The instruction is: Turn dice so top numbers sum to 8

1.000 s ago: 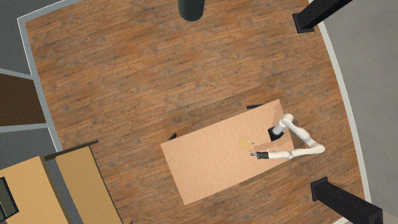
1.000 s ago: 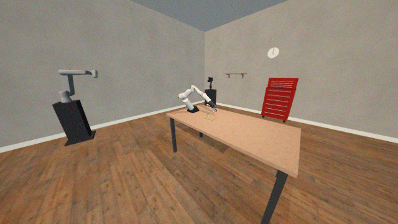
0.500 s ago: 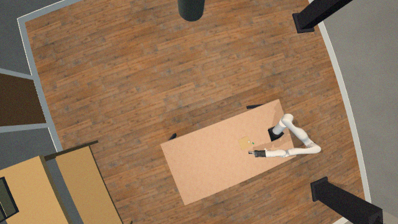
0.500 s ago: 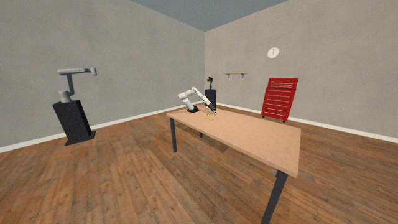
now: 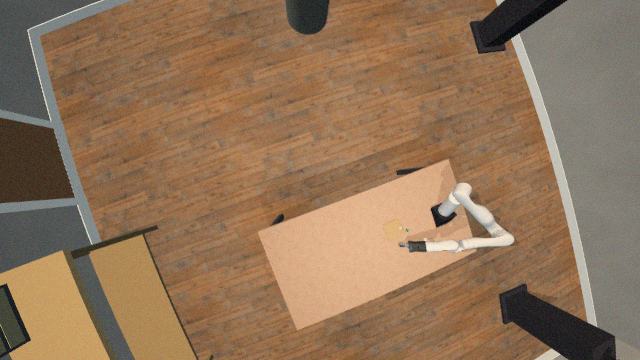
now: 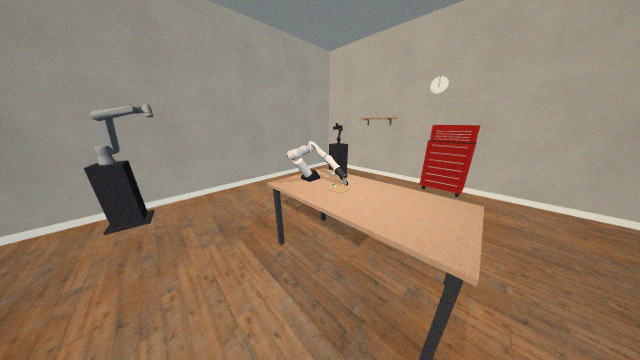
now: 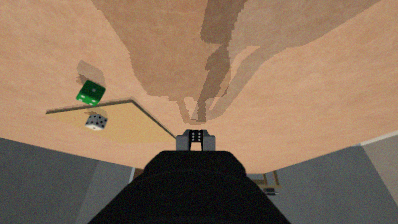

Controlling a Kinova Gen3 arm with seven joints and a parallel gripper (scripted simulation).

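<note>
Right now my hand is 10 mm short of the black die and 10 mm above it. Round my hand: green die 90 mm to the right, 80 mm behind, 20 mm below; then tan mat 130 mm to the right, 30 mm below, 30 mm ahead; then white die 130 mm to the right, 20 mm below, 20 mm behind.
</note>
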